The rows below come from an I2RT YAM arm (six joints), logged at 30 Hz.
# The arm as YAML. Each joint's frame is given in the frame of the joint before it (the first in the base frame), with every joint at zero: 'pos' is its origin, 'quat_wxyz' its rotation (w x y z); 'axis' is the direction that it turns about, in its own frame. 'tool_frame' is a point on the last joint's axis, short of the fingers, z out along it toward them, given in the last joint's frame.
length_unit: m
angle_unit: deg
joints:
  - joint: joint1
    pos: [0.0, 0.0, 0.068]
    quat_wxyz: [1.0, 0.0, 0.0, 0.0]
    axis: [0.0, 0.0, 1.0]
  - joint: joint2
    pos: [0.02, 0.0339, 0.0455]
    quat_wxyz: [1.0, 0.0, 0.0, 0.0]
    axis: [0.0, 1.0, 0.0]
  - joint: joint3
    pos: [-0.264, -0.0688, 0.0]
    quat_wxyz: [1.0, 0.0, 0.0, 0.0]
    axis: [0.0, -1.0, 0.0]
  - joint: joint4
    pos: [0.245, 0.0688, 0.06]
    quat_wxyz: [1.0, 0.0, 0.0, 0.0]
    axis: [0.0, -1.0, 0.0]
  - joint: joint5
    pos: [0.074, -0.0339, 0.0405]
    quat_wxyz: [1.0, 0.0, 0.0, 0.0]
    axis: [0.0, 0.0, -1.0]
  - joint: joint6
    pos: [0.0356, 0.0, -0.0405]
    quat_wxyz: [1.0, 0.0, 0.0, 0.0]
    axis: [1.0, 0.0, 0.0]
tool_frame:
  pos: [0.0, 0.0, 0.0]
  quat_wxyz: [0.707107, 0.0, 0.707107, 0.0]
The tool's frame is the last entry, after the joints.
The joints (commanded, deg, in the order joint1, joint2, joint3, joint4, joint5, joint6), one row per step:
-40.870 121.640 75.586 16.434 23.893 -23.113
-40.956 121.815 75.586 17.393 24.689 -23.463
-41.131 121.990 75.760 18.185 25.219 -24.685
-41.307 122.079 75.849 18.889 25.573 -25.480
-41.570 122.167 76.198 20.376 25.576 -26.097
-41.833 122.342 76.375 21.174 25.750 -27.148
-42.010 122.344 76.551 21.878 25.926 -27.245
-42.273 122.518 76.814 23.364 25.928 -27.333
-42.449 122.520 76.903 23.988 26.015 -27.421
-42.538 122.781 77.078 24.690 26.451 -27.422
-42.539 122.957 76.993 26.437 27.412 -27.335
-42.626 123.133 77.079 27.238 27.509 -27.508
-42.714 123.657 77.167 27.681 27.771 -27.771
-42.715 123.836 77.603 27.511 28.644 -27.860
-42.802 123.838 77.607 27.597 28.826 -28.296
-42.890 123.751 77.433 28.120 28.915 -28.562
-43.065 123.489 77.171 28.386 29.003 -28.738
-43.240 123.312 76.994 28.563 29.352 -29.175
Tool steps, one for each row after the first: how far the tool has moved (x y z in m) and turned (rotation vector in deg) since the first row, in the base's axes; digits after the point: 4 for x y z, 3 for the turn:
-0.0002 -0.0014 0.0003 -0.923 -0.047 -0.625
-0.0004 -0.0035 0.0012 -2.033 0.546 -0.733
-0.0008 -0.0052 0.0022 -2.875 0.798 -0.888
-0.0005 -0.0084 0.0059 -4.223 0.008 -0.935
-0.0011 -0.0109 0.0068 -5.151 0.363 -0.939
-0.0014 -0.0127 0.0089 -5.817 -0.149 -1.265
-0.0014 -0.0156 0.0115 -6.891 -1.239 -1.553
-0.0020 -0.0172 0.0131 -7.419 -1.657 -1.800
-0.0018 -0.0186 0.0132 -7.954 -1.980 -2.309
-0.0016 -0.0195 0.0145 -9.175 -2.887 -3.282
-0.0015 -0.0207 0.0149 -9.725 -3.237 -3.424
-0.0015 -0.0219 0.0120 -9.888 -2.929 -3.656
-0.0010 -0.0231 0.0127 -10.206 -2.662 -4.431
-0.0016 -0.0236 0.0129 -10.450 -2.285 -4.529
-0.0023 -0.0240 0.0136 -10.841 -2.348 -4.625
-0.0040 -0.0245 0.0147 -11.095 -2.352 -4.832
-0.0057 -0.0252 0.0155 -11.436 -1.981 -5.181

